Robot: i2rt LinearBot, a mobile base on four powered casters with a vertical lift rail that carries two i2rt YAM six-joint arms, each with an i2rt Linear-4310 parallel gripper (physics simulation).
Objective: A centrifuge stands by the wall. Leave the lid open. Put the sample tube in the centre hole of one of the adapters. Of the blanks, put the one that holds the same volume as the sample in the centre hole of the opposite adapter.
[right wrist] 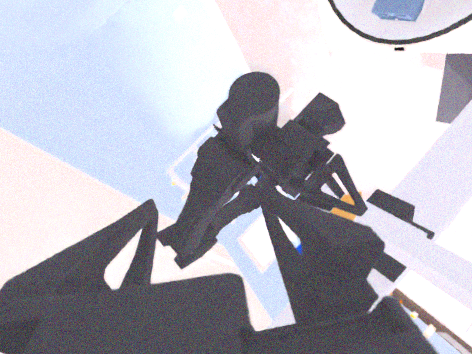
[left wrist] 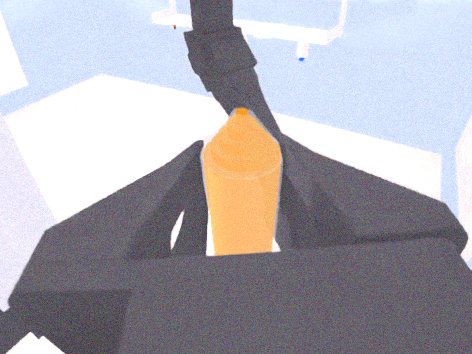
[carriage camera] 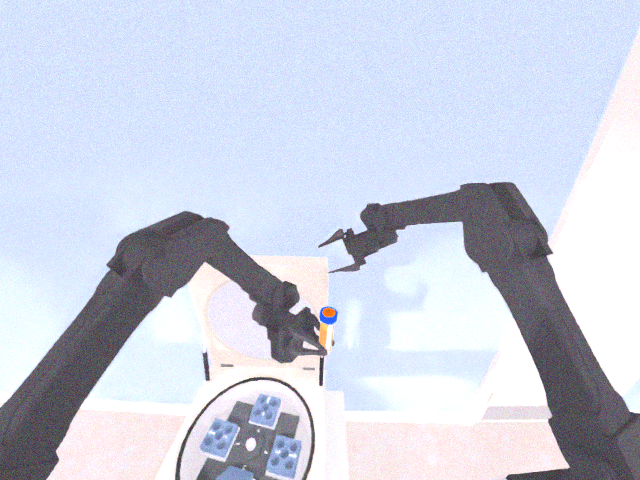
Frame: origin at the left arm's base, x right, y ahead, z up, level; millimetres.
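Seen in the pictures: left gripper, fingertip midpoint: (right wrist: 358,214) (left wrist: 240,149) (carriage camera: 331,348); right gripper, fingertip midpoint: (right wrist: 208,198) (carriage camera: 322,260); left arm's base, origin of the base link: (right wrist: 273,176).
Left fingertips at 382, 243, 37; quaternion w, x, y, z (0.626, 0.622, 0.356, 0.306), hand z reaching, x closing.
Offsets run from my left fingertips to a thing's top centre, as dx, dy, dz. "spot": to the spot under its first point.
An orange-filled tube with a blue cap {-11, +8, +92} (carriage camera: 326,333) (left wrist: 242,210) (right wrist: 345,214) is held between the fingers of my left gripper (carriage camera: 322,341) (left wrist: 240,149), at the lid's right edge in the carriage view; its orange cone tip points away in the left wrist view. I cannot tell if it is the sample or a blank. My right gripper (carriage camera: 330,258) is open and empty, above it in the carriage view. The centrifuge (carriage camera: 183,423) has its lid {spot: -59, +356, -17} (carriage camera: 305,268) open. Blue adapters {-227, +233, -611} (carriage camera: 266,410) {-385, +138, -611} (carriage camera: 219,439) {-132, +76, -609} (carriage camera: 284,455) {-292, -21, -557} (right wrist: 398,9) with dark holes sit in its bowl.
A white frame (left wrist: 320,35) shows at the top of the left wrist view, with a small blue-ended piece (left wrist: 301,59) and an orange speck. In the right wrist view the left arm crosses behind my right fingers. A brown strip lies at the lower right there.
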